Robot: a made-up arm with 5 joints. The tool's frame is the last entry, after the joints. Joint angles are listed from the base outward.
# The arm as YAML. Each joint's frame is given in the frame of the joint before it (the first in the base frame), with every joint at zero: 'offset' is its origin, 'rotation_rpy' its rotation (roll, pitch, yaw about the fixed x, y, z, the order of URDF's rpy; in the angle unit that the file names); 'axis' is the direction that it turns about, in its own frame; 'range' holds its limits. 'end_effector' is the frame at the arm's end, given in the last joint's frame.
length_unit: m
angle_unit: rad
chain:
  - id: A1
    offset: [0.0, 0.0, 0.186]
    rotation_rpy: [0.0, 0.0, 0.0]
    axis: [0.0, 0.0, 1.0]
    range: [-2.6, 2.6]
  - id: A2
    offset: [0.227, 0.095, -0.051]
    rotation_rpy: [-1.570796, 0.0, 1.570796]
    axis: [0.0, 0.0, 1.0]
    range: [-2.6, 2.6]
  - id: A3
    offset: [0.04, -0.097, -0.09]
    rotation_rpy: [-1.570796, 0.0, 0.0]
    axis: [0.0, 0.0, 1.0]
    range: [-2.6, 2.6]
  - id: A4
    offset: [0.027, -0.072, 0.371]
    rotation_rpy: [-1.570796, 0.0, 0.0]
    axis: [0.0, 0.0, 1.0]
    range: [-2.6, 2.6]
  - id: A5
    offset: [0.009, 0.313, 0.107]
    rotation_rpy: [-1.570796, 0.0, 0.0]
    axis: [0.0, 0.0, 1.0]
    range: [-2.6, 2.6]
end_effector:
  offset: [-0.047, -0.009, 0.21]
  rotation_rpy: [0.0, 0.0, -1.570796]
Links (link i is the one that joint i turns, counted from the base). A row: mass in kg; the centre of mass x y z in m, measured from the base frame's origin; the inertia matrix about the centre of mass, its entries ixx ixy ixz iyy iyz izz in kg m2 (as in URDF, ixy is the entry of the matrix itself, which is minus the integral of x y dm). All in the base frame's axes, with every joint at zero. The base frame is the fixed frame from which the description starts. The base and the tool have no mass.
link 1: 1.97; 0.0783 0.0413 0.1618; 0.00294 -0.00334 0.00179 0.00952 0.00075 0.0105
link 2: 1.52; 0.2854 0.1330 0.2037; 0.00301 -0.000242 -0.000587 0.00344 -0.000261 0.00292
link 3: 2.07; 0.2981 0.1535 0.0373; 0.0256 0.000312 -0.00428 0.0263 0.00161 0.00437
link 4: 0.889; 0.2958 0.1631 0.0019; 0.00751 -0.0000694 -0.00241 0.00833 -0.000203 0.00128
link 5: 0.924; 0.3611 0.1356 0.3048; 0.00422 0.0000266 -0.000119 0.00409 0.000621 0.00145
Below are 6 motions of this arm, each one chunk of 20 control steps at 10 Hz.
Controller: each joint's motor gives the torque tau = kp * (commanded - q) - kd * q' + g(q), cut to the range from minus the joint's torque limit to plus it. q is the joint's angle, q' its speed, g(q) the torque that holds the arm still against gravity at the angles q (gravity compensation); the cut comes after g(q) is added. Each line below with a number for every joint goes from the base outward.
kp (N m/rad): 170 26 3.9 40 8.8
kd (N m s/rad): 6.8 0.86 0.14 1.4 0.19
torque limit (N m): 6.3 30 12 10 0.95
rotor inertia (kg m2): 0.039 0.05 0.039 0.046 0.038
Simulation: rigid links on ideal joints. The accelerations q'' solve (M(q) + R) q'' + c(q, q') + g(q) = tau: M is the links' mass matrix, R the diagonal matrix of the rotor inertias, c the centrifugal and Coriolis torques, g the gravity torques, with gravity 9.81 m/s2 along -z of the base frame. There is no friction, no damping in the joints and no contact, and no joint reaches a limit. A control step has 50 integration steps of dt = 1/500 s. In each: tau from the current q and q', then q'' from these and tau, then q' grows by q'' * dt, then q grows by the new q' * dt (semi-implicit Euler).
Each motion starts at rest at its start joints. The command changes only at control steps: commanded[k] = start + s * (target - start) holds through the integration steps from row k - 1 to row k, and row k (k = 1, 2, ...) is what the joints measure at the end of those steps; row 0 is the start. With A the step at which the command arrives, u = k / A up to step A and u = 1 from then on. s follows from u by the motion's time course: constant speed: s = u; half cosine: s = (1 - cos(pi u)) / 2; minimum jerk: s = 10 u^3 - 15 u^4 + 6 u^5; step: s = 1 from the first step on.
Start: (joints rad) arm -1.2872 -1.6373 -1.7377 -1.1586 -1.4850
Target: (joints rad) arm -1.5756 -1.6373 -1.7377 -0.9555 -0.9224
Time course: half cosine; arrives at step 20
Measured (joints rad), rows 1 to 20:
1: -1.2886 -1.6371 -1.7375 -1.1580 -1.4824
2: -1.2937 -1.6367 -1.7368 -1.1552 -1.4718
3: -1.3030 -1.6367 -1.7360 -1.1488 -1.4517
4: -1.3154 -1.6371 -1.7353 -1.1392 -1.4253
5: -1.3304 -1.6373 -1.7347 -1.1278 -1.3950
6: -1.3479 -1.6372 -1.7344 -1.1155 -1.3606
7: -1.3675 -1.6372 -1.7346 -1.1020 -1.3216
8: -1.3887 -1.6373 -1.7354 -1.0870 -1.2793
9: -1.4110 -1.6374 -1.7367 -1.0709 -1.2353
10: -1.4337 -1.6374 -1.7383 -1.0545 -1.1908
11: -1.4564 -1.6373 -1.7400 -1.0384 -1.1466
12: -1.4784 -1.6373 -1.7415 -1.0228 -1.1037
13: -1.4993 -1.6374 -1.7427 -1.0080 -1.0633
14: -1.5186 -1.6375 -1.7432 -0.9943 -1.0264
15: -1.5357 -1.6375 -1.7430 -0.9822 -0.9938
16: -1.5502 -1.6375 -1.7421 -0.9719 -0.9663
17: -1.5617 -1.6376 -1.7408 -0.9638 -0.9447
18: -1.5701 -1.6376 -1.7391 -0.9580 -0.9295
19: -1.5751 -1.6377 -1.7374 -0.9546 -0.9211
20: -1.5765 -1.6377 -1.7361 -0.9537 -0.9195

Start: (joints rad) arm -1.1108 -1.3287 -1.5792 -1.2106 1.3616
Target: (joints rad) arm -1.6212 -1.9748 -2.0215 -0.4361 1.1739
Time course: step
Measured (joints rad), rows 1 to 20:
1: -1.1459 -1.7248 -1.7082 -1.0799 1.3293
2: -1.2507 -2.1984 -1.7224 -0.5788 1.2118
3: -1.5101 -2.1823 -1.7550 -0.1108 1.0375
4: -1.7585 -1.9541 -1.9055 -0.0017 0.9037
5: -1.9078 -1.8323 -1.9295 -0.2899 0.8745
6: -1.9597 -1.9459 -1.9542 -0.5808 1.0789
7: -1.8842 -2.0772 -2.0696 -0.5675 1.4109
8: -1.7048 -2.0554 -2.2264 -0.4150 1.5813
9: -1.5487 -1.9340 -2.3154 -0.3737 1.5328
10: -1.5024 -1.8959 -2.2410 -0.4437 1.2712
11: -1.5519 -1.9592 -2.0768 -0.4907 1.0081
12: -1.6413 -2.0102 -1.9248 -0.4590 1.0003
13: -1.6447 -2.0110 -1.8357 -0.4006 1.1903
14: -1.6170 -1.9695 -1.8170 -0.4030 1.2670
15: -1.6135 -1.9406 -1.8618 -0.4436 1.1684
16: -1.6198 -1.9572 -1.9493 -0.4555 1.1216
17: -1.6224 -1.9866 -2.0537 -0.4383 1.1751
18: -1.6231 -1.9910 -2.1386 -0.4317 1.2061
19: -1.6223 -1.9790 -2.1742 -0.4401 1.1784
20: -1.6208 -1.9735 -2.1538 -0.4438 1.1579

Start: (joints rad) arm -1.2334 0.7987 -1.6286 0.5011 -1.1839
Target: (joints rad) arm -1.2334 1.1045 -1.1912 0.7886 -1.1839
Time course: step
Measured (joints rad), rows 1 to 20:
1: -1.1858 1.0114 -1.4897 0.6883 -1.2110
2: -1.2017 1.2170 -1.4074 0.8677 -1.1808
3: -1.2827 1.1832 -1.3435 0.8570 -1.1361
4: -1.3047 1.0871 -1.2232 0.8234 -1.1577
5: -1.2498 1.0692 -1.0632 0.8217 -1.1974
6: -1.2162 1.0921 -0.9546 0.7745 -1.2009
7: -1.2211 1.1182 -0.9294 0.7404 -1.1972
8: -1.2304 1.1234 -0.9824 0.7672 -1.1984
9: -1.2389 1.1047 -1.0840 0.8053 -1.1862
10: -1.2423 1.0908 -1.1966 0.8174 -1.1691
11: -1.2373 1.0985 -1.2924 0.8043 -1.1696
12: -1.2296 1.1113 -1.3539 0.7834 -1.1838
13: -1.2261 1.1119 -1.3705 0.7738 -1.1904
14: -1.2278 1.1050 -1.3409 0.7799 -1.1838
15: -1.2322 1.1019 -1.2766 0.7916 -1.1768
16: -1.2360 1.1038 -1.1967 0.7976 -1.1788
17: -1.2368 1.1052 -1.1220 0.7954 -1.1853
18: -1.2352 1.1039 -1.0707 0.7893 -1.1888
19: -1.2336 1.1023 -1.0555 0.7852 -1.1885
20: -1.2334 1.1024 -1.0776 0.7858 -1.1870

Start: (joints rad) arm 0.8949 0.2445 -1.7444 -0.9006 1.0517
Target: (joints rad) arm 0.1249 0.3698 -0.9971 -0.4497 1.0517
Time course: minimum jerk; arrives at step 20
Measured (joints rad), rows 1 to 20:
1: 0.8941 0.2444 -1.7444 -0.9004 1.0518
2: 0.8888 0.2441 -1.7438 -0.8985 1.0524
3: 0.8748 0.2451 -1.7412 -0.8917 1.0534
4: 0.8499 0.2493 -1.7336 -0.8776 1.0539
5: 0.8136 0.2563 -1.7167 -0.8558 1.0535
6: 0.7666 0.2650 -1.6857 -0.8278 1.0531
7: 0.7101 0.2747 -1.6361 -0.7950 1.0534
8: 0.6462 0.2857 -1.5649 -0.7583 1.0542
9: 0.5770 0.2979 -1.4722 -0.7184 1.0549
10: 0.5051 0.3106 -1.3622 -0.6764 1.0552
11: 0.4330 0.3232 -1.2434 -0.6333 1.0551
12: 0.3634 0.3350 -1.1282 -0.5903 1.0544
13: 0.2990 0.3453 -1.0311 -0.5490 1.0527
14: 0.2426 0.3536 -0.9645 -0.5118 1.0504
15: 0.1964 0.3595 -0.9353 -0.4817 1.0483
16: 0.1619 0.3639 -0.9407 -0.4608 1.0475
17: 0.1395 0.3676 -0.9689 -0.4498 1.0482
18: 0.1276 0.3707 -1.0038 -0.4467 1.0499
19: 0.1238 0.3723 -1.0312 -0.4480 1.0515
20: 0.1244 0.3718 -1.0429 -0.4507 1.0524

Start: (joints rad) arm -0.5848 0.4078 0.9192 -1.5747 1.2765
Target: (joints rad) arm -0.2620 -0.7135 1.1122 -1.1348 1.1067
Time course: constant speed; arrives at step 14
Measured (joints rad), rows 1 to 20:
1: -0.5726 0.3868 0.9455 -1.5692 1.2735
2: -0.5493 0.3093 1.0090 -1.5422 1.2626
3: -0.5203 0.1815 1.0849 -1.4890 1.2418
4: -0.4911 0.0484 1.1291 -1.4293 1.2170
5: -0.4674 -0.0464 1.1159 -1.3900 1.2003
6: -0.4459 -0.1018 1.0644 -1.3734 1.1964
7: -0.4217 -0.1504 1.0082 -1.3619 1.1954
8: -0.3951 -0.2193 0.9648 -1.3401 1.1863
9: -0.3687 -0.3121 0.9340 -1.3046 1.1692
10: -0.3442 -0.4151 0.9106 -1.2620 1.1510
11: -0.3219 -0.5108 0.8941 -1.2213 1.1362
12: -0.3002 -0.5910 0.8919 -1.1870 1.1243
13: -0.2775 -0.6605 0.9119 -1.1583 1.1134
14: -0.2544 -0.7299 0.9554 -1.1314 1.1028
15: -0.2529 -0.7652 0.9834 -1.1217 1.0979
16: -0.2641 -0.7455 1.0034 -1.1239 1.1023
17: -0.2650 -0.7110 1.0484 -1.1302 1.1072
18: -0.2597 -0.6950 1.1116 -1.1421 1.1091
19: -0.2587 -0.6990 1.1694 -1.1481 1.1112
20: -0.2628 -0.7091 1.2099 -1.1409 1.1110

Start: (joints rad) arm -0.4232 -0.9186 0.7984 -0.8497 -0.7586
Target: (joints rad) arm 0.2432 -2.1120 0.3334 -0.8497 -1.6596
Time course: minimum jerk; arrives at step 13
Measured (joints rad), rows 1 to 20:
1: -0.4211 -0.9218 0.8005 -0.8495 -0.7616
2: -0.4071 -0.9448 0.8137 -0.8484 -0.7821
3: -0.3703 -1.0106 0.8411 -0.8479 -0.8378
4: -0.3095 -1.1276 0.8658 -0.8490 -0.9300
5: -0.2288 -1.2837 0.8613 -0.8512 -1.0467
6: -0.1332 -1.4565 0.8079 -0.8557 -1.1768
7: -0.0299 -1.6238 0.7006 -0.8649 -1.3128
8: 0.0688 -1.7698 0.5506 -0.8760 -1.4437
9: 0.1480 -1.8897 0.3802 -0.8815 -1.5524
10: 0.2010 -1.9918 0.2159 -0.8764 -1.6253
11: 0.2304 -2.0795 0.0842 -0.8611 -1.6593
12: 0.2396 -2.1396 0.0094 -0.8407 -1.6623
13: 0.2378 -2.1611 0.0058 -0.8272 -1.6512
14: 0.2371 -2.1506 0.0694 -0.8317 -1.6477
15: 0.2399 -2.1234 0.1798 -0.8491 -1.6588
16: 0.2439 -2.0955 0.3095 -0.8648 -1.6702
17: 0.2474 -2.0815 0.4330 -0.8692 -1.6700
18: 0.2487 -2.0869 0.5293 -0.8627 -1.6624
19: 0.2467 -2.1059 0.5828 -0.8519 -1.6571
20: 0.2434 -2.1249 0.5849 -0.8438 -1.6559

